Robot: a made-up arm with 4 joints. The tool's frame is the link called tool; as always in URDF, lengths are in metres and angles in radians. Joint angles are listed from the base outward. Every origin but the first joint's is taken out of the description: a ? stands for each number. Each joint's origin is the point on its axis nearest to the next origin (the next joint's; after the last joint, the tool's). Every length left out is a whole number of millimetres.
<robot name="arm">
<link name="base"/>
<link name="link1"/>
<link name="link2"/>
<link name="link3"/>
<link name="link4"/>
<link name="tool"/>
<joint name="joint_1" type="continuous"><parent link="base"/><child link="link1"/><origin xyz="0 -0.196 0.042"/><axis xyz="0 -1 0"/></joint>
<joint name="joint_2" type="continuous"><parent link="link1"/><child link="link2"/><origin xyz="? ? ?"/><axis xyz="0 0 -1"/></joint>
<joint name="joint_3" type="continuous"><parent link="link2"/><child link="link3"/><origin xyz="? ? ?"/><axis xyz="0 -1 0"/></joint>
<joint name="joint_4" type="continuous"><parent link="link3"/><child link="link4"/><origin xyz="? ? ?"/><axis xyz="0 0 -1"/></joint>
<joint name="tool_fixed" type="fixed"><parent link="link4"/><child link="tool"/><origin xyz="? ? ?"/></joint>
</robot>
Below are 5 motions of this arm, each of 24 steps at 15 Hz.
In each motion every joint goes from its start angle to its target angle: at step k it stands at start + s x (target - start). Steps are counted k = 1, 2, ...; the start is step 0. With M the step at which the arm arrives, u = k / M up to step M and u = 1 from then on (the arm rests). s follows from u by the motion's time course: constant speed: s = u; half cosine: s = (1 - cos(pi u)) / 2; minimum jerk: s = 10 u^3 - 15 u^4 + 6 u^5.
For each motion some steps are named. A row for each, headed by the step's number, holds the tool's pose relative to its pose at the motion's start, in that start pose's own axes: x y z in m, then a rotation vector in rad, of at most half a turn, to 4 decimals.
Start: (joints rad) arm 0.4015 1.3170 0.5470 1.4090
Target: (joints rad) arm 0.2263 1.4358 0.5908 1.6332
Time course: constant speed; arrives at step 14
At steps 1, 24:
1: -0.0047 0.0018 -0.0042 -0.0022 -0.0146 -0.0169
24: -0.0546 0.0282 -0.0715 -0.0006 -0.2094 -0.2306

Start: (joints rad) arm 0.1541 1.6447 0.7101 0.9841
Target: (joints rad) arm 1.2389 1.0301 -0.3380 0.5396
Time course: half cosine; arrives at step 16
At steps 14, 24:
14: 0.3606 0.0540 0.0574 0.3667 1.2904 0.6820
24: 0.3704 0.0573 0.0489 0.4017 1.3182 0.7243

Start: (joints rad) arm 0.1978 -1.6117 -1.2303 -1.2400
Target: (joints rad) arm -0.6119 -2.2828 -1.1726 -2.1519
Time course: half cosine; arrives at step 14
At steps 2, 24:
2: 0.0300 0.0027 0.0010 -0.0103 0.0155 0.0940
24: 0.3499 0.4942 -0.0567 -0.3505 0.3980 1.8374

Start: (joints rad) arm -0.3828 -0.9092 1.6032 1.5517
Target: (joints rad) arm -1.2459 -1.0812 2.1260 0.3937
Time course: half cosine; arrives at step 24
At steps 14, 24:
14: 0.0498 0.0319 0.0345 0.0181 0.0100 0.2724
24: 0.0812 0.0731 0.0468 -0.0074 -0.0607 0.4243

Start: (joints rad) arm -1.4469 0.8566 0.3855 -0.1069
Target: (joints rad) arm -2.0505 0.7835 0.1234 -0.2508
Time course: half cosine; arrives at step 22
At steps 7, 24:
7: 0.0278 0.0008 0.0054 -0.0723 0.1620 0.0849
24: 0.1156 0.0178 -0.0246 -0.2895 0.7348 0.3182

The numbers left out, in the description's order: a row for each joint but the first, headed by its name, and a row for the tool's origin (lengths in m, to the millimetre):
joint_2: 0.014 0 -0.087
joint_3: 0.096 0.182 0
joint_4: 0.03 0 0.176
tool: -0.118 -0.236 0

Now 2 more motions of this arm.
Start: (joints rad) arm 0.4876 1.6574 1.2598 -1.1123
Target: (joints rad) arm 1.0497 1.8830 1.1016 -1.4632
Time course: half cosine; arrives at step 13
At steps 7, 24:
7: -0.0023 -0.0572 -0.0278 0.1225 0.0558 -0.1397
24: -0.0244 -0.0997 -0.0635 0.2533 0.0666 -0.2468

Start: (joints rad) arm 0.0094 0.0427 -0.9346 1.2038
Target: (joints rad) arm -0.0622 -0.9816 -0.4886 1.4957
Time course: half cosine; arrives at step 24
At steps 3, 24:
3: -0.0085 -0.0042 -0.0104 0.0023 -0.0342 0.0123
24: -0.0005 -0.1946 -0.2798 0.1864 -0.6936 0.5227

